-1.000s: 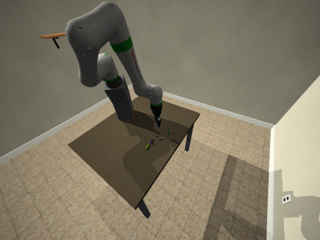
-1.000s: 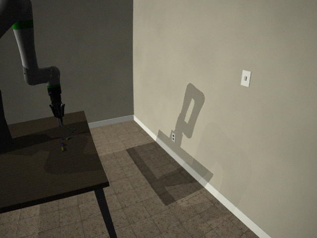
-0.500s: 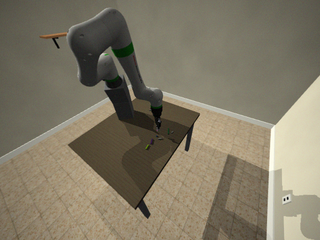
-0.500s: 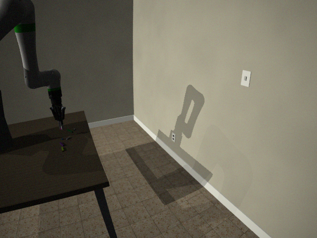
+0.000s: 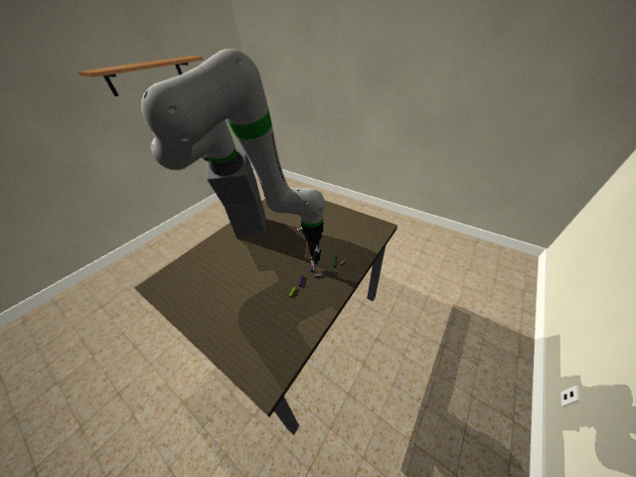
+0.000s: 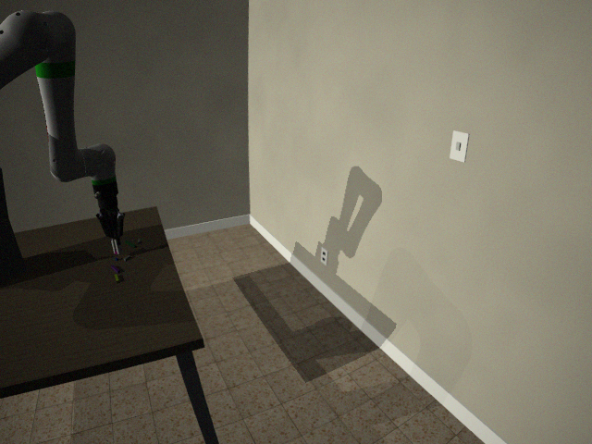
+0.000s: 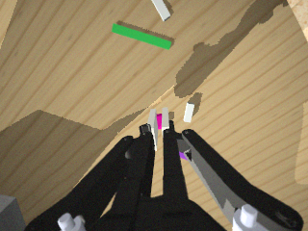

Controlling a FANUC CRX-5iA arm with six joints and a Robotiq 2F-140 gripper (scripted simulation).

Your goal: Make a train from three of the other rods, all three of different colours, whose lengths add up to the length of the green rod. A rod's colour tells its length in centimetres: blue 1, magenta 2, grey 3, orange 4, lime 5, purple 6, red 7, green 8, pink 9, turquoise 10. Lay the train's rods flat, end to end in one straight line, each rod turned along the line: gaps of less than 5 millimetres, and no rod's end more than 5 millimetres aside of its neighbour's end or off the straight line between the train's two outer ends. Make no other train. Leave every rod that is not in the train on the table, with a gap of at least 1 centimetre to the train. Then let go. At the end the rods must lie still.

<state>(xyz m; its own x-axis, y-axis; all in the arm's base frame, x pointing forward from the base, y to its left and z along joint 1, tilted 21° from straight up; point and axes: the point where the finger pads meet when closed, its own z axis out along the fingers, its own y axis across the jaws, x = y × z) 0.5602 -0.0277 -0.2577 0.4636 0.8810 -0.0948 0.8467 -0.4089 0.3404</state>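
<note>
Right now my hand is 1 cm past the blue rod, 2 cm to the left of it and 5 cm above it. The rest, counted from my hand: magenta rod (3 cm below); green rod (4 cm ahead, 10 cm to the left, 5 cm below); purple rod (1 cm behind, 10 cm to the right, 5 cm below).
</note>
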